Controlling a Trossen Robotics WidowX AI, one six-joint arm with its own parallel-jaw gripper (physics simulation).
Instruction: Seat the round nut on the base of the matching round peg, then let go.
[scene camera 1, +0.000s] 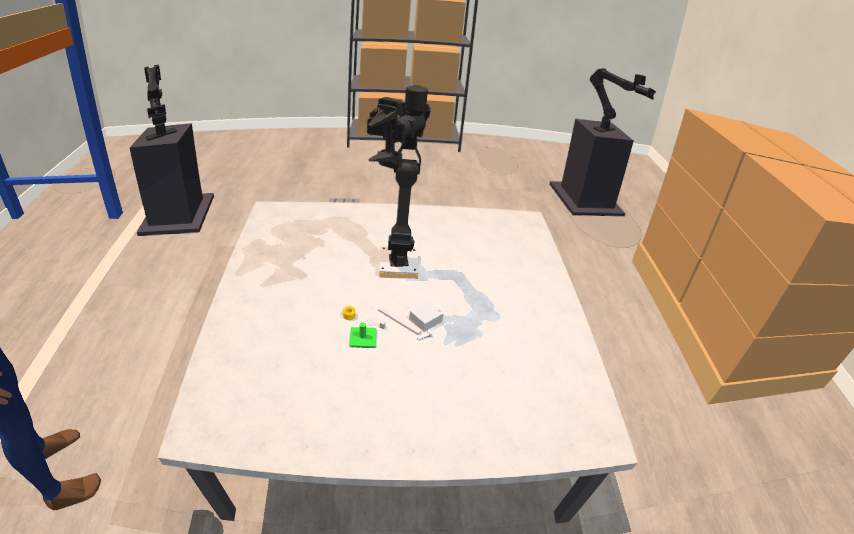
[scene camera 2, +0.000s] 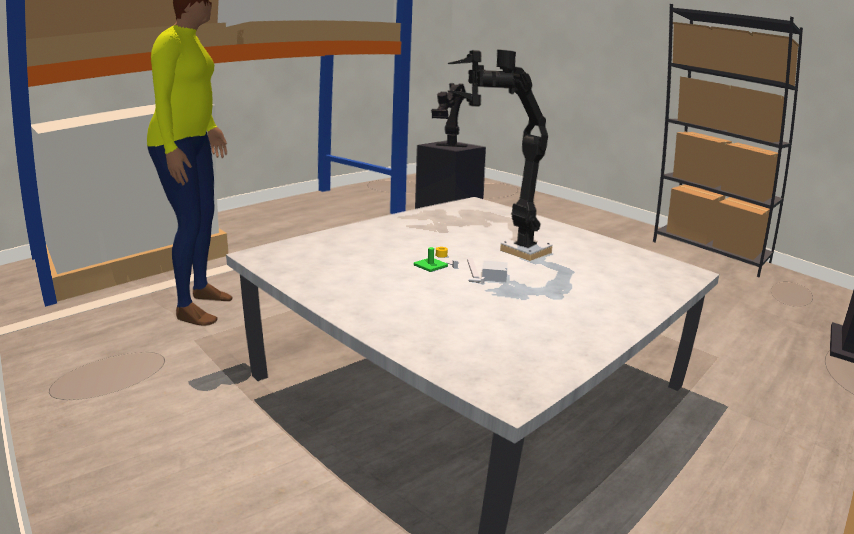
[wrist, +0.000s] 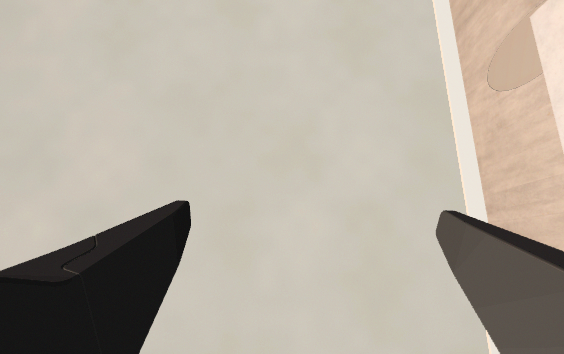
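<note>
The yellow-orange round nut (scene camera 1: 348, 317) (scene camera 2: 442, 253) lies flat on the table, apart from the peg and behind it in the first scene view. The green round peg (scene camera 1: 362, 330) (scene camera 2: 430, 255) stands upright on its square green base (scene camera 1: 355, 343) (scene camera 2: 430, 265). The peg is bare. My gripper (scene camera 1: 371, 142) (scene camera 2: 450, 78) (wrist: 314, 217) is open and empty. It hangs high above the table, well away from the nut and the peg. The wrist view shows wall and some floor beyond the two spread fingers; the nut and the peg do not show there.
A grey block (scene camera 1: 425, 318) (scene camera 2: 494, 272) lies right of the peg in the first scene view. A thin rod (scene camera 1: 399, 321), a small grey piece (scene camera 1: 382, 325) (scene camera 2: 455, 264) and another small piece (scene camera 1: 424, 336) lie near it. The arm's mount (scene camera 1: 398, 273) (scene camera 2: 525, 251) stands behind them.
</note>
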